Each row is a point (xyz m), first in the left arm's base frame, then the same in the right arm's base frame.
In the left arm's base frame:
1: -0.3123 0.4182 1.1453
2: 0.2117 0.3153 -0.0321
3: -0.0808 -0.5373 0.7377
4: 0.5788 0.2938 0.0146
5: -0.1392 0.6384 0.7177
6: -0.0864 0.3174 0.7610
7: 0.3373 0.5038 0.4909
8: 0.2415 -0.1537 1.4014
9: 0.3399 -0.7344 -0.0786
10: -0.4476 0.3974 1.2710
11: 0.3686 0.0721 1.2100
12: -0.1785 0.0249 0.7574
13: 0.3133 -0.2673 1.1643
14: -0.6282 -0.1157 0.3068
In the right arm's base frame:
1: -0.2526 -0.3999 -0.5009
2: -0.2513 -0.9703 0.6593
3: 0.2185 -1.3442 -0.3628
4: -0.5387 -1.2045 0.6648
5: -0.3815 -0.3960 -0.0063
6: -0.2576 -0.6719 -0.1337
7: -0.6095 -0.8246 0.2406
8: -0.4427 -1.1463 -0.8267
9: 0.2444 -1.8727 0.4133
10: -0.1735 -0.3153 -0.6462
11: -0.6094 -1.0758 -0.5603
12: -0.0229 -0.8440 -0.2305
13: -0.3647 -1.3129 -0.6256
14: 0.5390 -0.7441 0.0846

